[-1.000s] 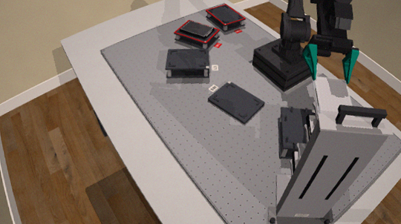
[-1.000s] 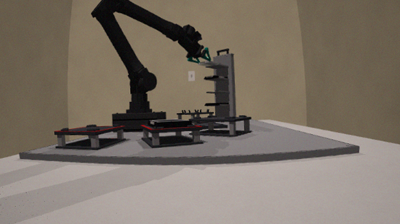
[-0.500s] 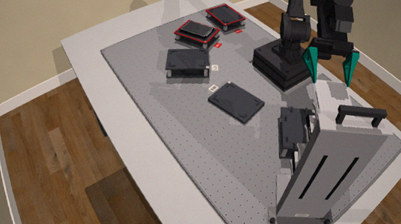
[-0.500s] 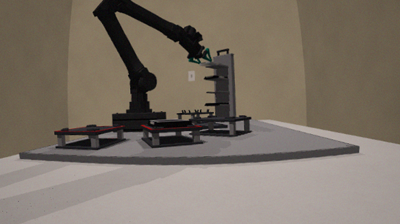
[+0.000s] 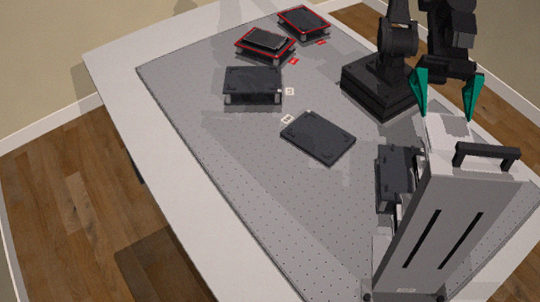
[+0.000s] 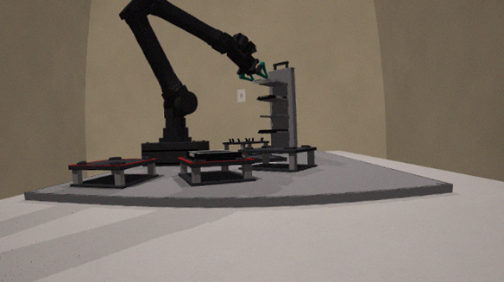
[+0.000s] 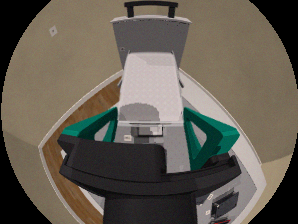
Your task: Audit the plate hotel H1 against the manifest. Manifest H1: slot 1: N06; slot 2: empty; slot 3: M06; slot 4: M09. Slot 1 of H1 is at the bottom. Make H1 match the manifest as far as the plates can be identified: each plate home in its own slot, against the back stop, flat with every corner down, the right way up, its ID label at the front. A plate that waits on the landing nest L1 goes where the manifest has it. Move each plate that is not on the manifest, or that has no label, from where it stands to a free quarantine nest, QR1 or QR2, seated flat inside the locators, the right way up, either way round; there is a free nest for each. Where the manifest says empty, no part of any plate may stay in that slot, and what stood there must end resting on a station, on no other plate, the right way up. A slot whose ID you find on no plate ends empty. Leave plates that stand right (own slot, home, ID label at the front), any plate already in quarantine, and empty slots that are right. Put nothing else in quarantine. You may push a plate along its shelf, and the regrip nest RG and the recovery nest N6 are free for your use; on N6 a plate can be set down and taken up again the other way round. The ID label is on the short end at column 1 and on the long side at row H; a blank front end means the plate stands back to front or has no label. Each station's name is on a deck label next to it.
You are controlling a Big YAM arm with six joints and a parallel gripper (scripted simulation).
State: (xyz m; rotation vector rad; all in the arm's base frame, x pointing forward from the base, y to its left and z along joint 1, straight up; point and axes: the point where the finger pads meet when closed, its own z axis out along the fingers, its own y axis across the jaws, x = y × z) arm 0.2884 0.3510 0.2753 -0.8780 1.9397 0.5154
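Now: the white plate 40 mm ahead of my hand, 40 mm to the left of it and 10 mm below it. Also, from my hand: H1 deck label (50 mm behind, 90 mm to the left, 350 mm below); plate hotel H1 (110 mm ahead, 130 mm to the left, 140 mm below); red-rimmed quarantine nest (290 mm behind, 760 mm to the right, 310 mm below).
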